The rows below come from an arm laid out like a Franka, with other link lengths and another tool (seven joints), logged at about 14 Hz.
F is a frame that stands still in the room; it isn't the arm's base.
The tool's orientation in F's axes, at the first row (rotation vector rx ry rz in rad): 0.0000 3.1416 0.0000
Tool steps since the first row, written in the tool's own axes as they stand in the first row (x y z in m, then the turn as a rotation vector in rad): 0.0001 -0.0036 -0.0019 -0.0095 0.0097 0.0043; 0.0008 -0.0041 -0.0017 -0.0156 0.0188 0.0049; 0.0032 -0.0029 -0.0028 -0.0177 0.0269 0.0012; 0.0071 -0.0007 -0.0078 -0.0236 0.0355 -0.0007; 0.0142 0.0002 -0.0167 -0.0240 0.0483 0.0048; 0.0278 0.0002 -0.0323 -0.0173 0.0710 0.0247; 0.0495 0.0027 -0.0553 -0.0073 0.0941 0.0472; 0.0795 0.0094 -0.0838 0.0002 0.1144 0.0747; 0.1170 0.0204 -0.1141 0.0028 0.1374 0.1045; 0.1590 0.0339 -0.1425 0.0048 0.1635 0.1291; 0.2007 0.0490 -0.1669 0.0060 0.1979 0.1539; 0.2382 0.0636 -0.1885 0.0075 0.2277 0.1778; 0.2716 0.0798 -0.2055 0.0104 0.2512 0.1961
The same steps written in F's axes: -0.0001 -0.0036 0.0019 0.0095 0.0097 -0.0043; -0.0008 -0.0041 0.0017 0.0156 0.0188 -0.0049; -0.0032 -0.0029 0.0028 0.0177 0.0269 -0.0012; -0.0071 -0.0007 0.0078 0.0236 0.0355 0.0007; -0.0142 0.0002 0.0167 0.0240 0.0483 -0.0048; -0.0278 0.0002 0.0323 0.0173 0.0710 -0.0247; -0.0495 0.0027 0.0553 0.0073 0.0941 -0.0472; -0.0795 0.0094 0.0838 -0.0002 0.1144 -0.0747; -0.1170 0.0204 0.1141 -0.0028 0.1374 -0.1045; -0.1590 0.0339 0.1425 -0.0048 0.1635 -0.1291; -0.2007 0.0490 0.1669 -0.0060 0.1979 -0.1539; -0.2382 0.0636 0.1885 -0.0075 0.2277 -0.1778; -0.2716 0.0798 0.2055 -0.0104 0.2512 -0.1961
